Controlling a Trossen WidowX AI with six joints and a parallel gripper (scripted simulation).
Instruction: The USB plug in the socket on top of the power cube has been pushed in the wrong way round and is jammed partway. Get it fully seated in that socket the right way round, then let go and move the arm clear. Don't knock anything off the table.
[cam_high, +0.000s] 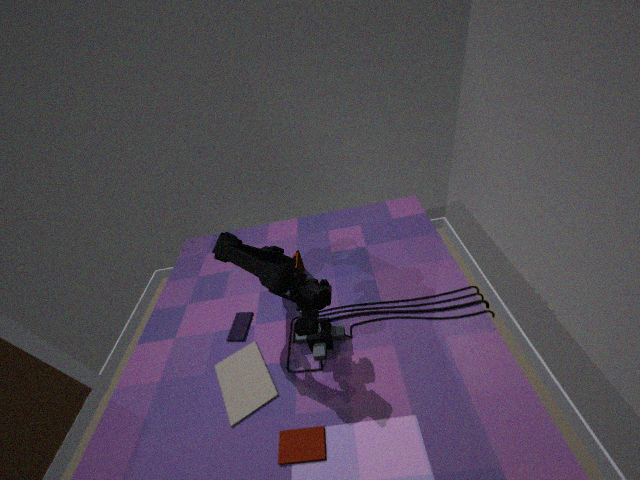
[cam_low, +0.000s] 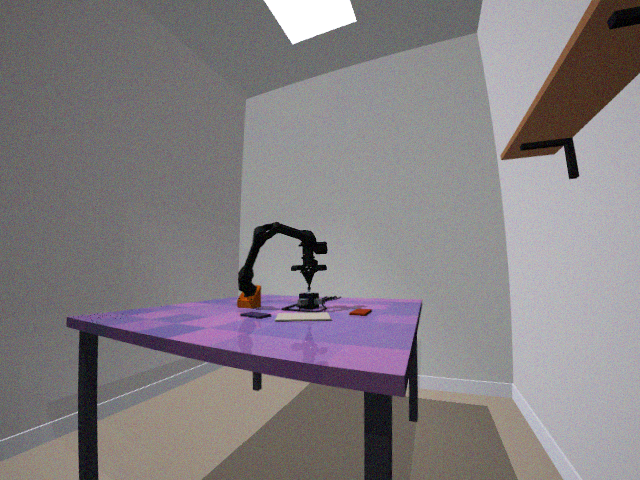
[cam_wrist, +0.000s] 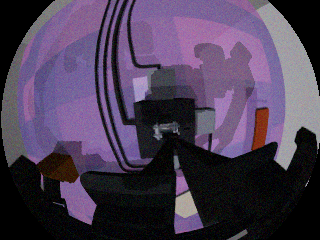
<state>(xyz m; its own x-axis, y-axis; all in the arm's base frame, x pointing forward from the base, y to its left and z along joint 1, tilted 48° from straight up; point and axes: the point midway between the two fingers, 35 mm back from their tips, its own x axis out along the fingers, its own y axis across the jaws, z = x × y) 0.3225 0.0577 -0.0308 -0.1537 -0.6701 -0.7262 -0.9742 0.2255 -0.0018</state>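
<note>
The USB plug is 20 mm below my gripper tip. The rest, counted from my gripper tip: white sheet 70 mm ahead, 270 mm to the right, 120 mm below; red card 290 mm ahead, 100 mm to the right, 120 mm below.
</note>
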